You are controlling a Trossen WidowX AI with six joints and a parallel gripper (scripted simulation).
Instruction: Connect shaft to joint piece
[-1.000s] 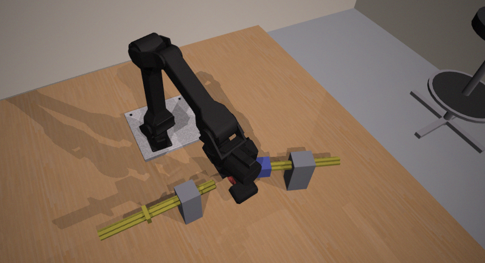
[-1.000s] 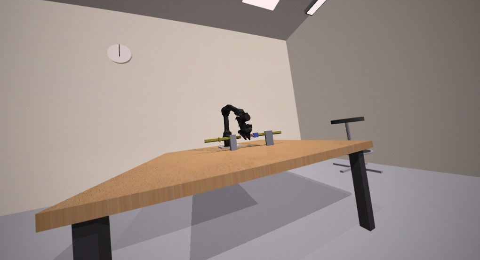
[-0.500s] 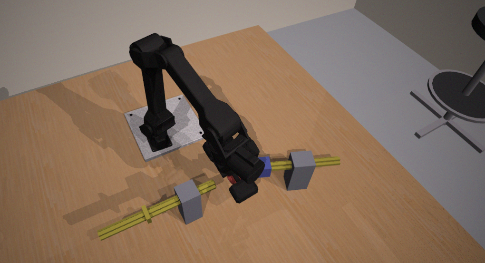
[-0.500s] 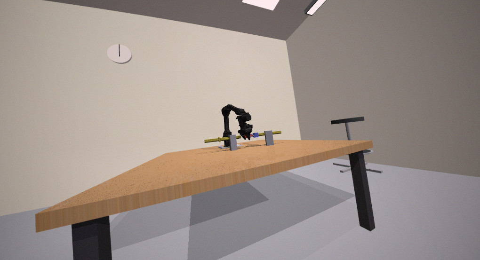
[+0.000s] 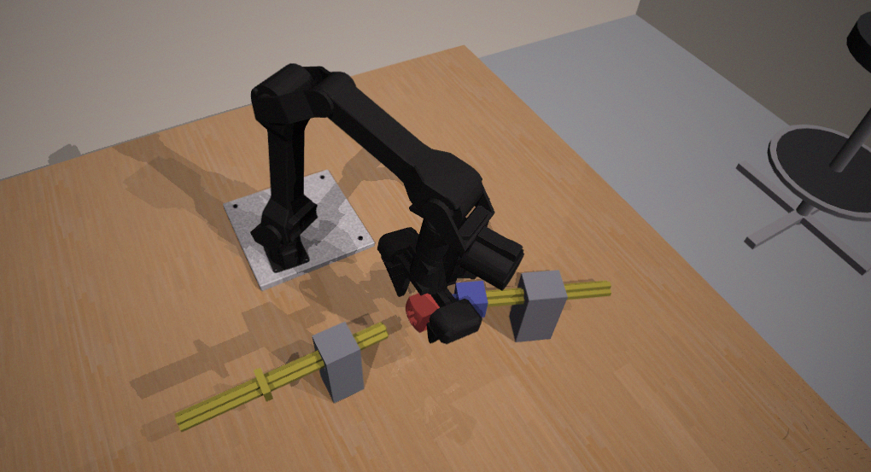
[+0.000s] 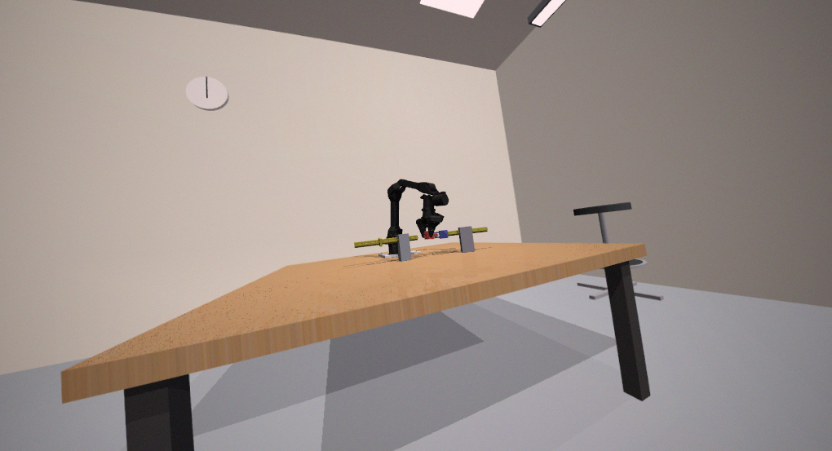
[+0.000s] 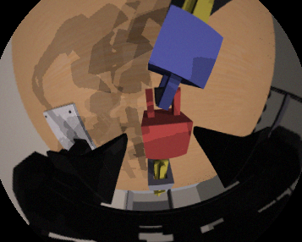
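The red joint piece lies 2 cm to the left of my gripper tip and 1 cm above it.
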